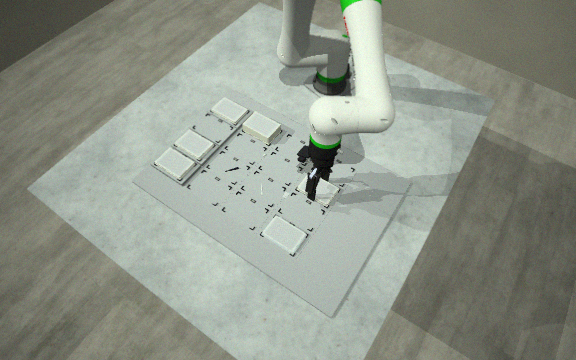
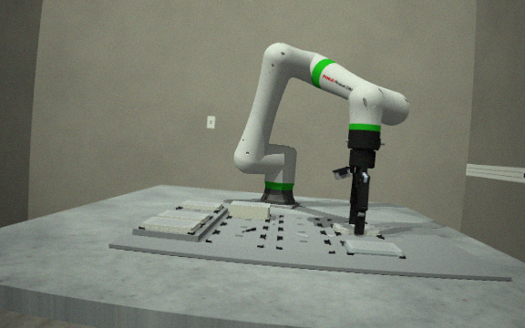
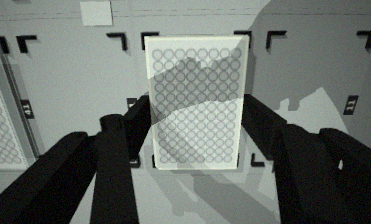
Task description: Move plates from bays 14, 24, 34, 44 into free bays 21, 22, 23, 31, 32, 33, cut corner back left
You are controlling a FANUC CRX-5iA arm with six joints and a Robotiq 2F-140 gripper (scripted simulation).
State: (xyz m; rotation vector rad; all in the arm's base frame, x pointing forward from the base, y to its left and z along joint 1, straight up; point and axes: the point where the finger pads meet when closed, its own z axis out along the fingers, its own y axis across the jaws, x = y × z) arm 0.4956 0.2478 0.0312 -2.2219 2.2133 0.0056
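Now: hand 110 mm short of the thin black stick, 310 mm to the left of it and 30 mm above it. The rest, counted from my hand: sealed deep-well block 110 mm behind, 330 mm to the right, 10 mm below; then plate 210 mm ahead, 20 mm below; then white tip 110 mm ahead, 170 mm to the right, 30 mm below.
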